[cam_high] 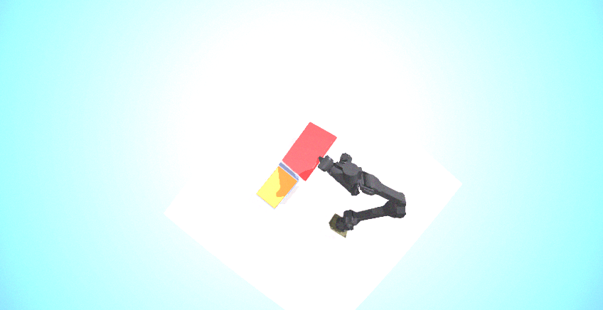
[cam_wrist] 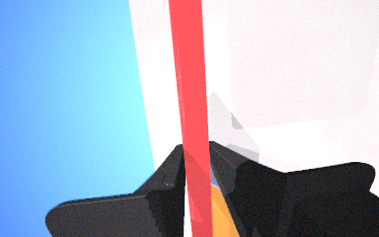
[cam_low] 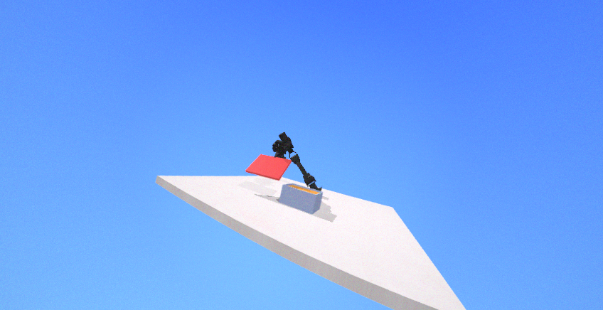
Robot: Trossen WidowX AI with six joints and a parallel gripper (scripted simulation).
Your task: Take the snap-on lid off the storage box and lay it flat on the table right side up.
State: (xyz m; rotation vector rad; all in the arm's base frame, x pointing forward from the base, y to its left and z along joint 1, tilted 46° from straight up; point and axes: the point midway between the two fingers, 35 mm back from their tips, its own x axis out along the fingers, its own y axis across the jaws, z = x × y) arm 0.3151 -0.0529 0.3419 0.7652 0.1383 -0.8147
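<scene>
Right now the red lid is 60 mm ahead of my gripper tip and 50 mm below it. The rest, counted from my gripper tip: storage box 100 mm ahead, 260 mm to the left, 180 mm below.
</scene>
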